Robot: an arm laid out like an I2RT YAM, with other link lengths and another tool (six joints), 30 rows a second.
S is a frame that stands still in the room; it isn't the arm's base.
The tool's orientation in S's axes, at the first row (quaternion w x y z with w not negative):
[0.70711, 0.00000, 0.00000, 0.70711]
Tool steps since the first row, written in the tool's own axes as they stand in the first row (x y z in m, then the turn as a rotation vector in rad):
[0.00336, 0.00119, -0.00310, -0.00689, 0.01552, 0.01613]
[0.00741, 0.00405, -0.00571, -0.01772, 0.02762, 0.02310]
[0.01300, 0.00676, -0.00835, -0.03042, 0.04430, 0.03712]
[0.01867, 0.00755, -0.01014, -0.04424, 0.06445, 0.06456]
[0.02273, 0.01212, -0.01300, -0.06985, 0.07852, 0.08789]
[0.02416, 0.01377, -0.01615, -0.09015, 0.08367, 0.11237]
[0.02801, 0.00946, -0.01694, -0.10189, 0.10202, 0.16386]
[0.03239, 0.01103, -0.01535, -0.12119, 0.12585, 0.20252]
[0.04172, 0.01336, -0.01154, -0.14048, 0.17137, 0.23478]
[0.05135, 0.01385, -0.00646, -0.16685, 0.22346, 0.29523]
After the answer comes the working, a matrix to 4 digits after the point.
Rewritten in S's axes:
[-0.00119, 0.00336, -0.00310, -0.01552, -0.00689, 0.01613]
[-0.00405, 0.00741, -0.00571, -0.02762, -0.01772, 0.02310]
[-0.00676, 0.01300, -0.00835, -0.04430, -0.03042, 0.03712]
[-0.00755, 0.01867, -0.01014, -0.06445, -0.04424, 0.06456]
[-0.01212, 0.02273, -0.01300, -0.07852, -0.06985, 0.08789]
[-0.01377, 0.02416, -0.01615, -0.08367, -0.09015, 0.11237]
[-0.00946, 0.02801, -0.01694, -0.10202, -0.10189, 0.16386]
[-0.01103, 0.03239, -0.01535, -0.12585, -0.12119, 0.20252]
[-0.01336, 0.04172, -0.01154, -0.17137, -0.14048, 0.23478]
[-0.01385, 0.05135, -0.00646, -0.22346, -0.16685, 0.29523]

The tool's axes in the first row as the columns of a matrix, in S's axes (rounded; the answer above uses it unrounded):
[0.0000, -1.0000, 0.0000]
[1.0000, 0.0000, 0.0000]
[0.0000, 0.0000, 1.0000]

